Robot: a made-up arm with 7 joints. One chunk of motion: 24 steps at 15 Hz.
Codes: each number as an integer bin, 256 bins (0 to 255) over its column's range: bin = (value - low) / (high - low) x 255, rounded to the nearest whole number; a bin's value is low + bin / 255 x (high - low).
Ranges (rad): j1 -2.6..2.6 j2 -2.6..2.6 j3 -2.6..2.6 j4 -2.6..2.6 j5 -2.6..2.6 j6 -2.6..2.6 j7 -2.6..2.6
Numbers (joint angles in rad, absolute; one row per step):
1: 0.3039 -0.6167 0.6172 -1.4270 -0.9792 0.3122 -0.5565
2: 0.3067 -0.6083 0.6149 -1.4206 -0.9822 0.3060 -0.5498
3: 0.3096 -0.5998 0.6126 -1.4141 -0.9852 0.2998 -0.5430
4: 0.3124 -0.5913 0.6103 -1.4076 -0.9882 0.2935 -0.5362
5: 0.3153 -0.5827 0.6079 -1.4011 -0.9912 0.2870 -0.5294
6: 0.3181 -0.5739 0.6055 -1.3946 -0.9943 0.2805 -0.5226
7: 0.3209 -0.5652 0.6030 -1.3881 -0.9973 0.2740 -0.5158
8: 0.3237 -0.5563 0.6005 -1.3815 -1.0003 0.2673 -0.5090
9: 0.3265 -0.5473 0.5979 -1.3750 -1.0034 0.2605 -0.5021
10: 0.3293 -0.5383 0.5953 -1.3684 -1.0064 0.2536 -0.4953
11: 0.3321 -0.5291 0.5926 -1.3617 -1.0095 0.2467 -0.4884
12: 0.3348 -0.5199 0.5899 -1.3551 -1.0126 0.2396 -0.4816
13: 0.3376 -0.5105 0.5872 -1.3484 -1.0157 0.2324 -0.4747
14: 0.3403 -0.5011 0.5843 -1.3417 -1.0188 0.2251 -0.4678
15: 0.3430 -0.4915 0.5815 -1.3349 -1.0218 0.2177 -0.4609
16: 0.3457 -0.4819 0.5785 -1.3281 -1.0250 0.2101 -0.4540
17: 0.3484 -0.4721 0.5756 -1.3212 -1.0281 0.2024 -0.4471
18: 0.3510 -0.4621 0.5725 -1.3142 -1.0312 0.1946 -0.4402
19: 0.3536 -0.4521 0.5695 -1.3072 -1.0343 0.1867 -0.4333
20: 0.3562 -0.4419 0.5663 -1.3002 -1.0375 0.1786 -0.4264
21: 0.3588 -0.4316 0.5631 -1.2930 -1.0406 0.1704 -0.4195
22: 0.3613 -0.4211 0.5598 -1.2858 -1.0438 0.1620 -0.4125
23: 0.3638 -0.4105 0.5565 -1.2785 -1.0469 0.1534 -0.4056
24: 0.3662 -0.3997 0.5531 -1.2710 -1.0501 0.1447 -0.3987
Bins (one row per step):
1: 142 97 158 58 79 143 100
2: 143 98 158 58 79 143 101
3: 143 98 158 58 79 142 101
4: 143 99 157 58 79 142 101
5: 143 99 157 59 79 142 102
6: 143 99 157 59 79 141 102
7: 143 100 157 59 79 141 102
8: 143 100 157 60 78 141 103
9: 144 101 157 60 78 140 103
10: 144 101 157 60 78 140 103
11: 144 102 157 61 78 140 104
12: 144 102 156 61 78 139 104
13: 144 102 156 61 78 139 104
14: 144 103 156 62 78 139 105
15: 144 103 156 62 77 138 105
16: 144 104 156 62 77 138 105
17: 145 104 156 63 77 137 106
18: 145 105 156 63 77 137 106
19: 145 105 155 63 77 137 106
20: 145 106 155 64 77 136 107
21: 145 106 155 64 76 136 107
22: 145 107 155 64 76 135 107
23: 145 107 155 65 76 135 108
24: 145 108 155 65 76 135 108

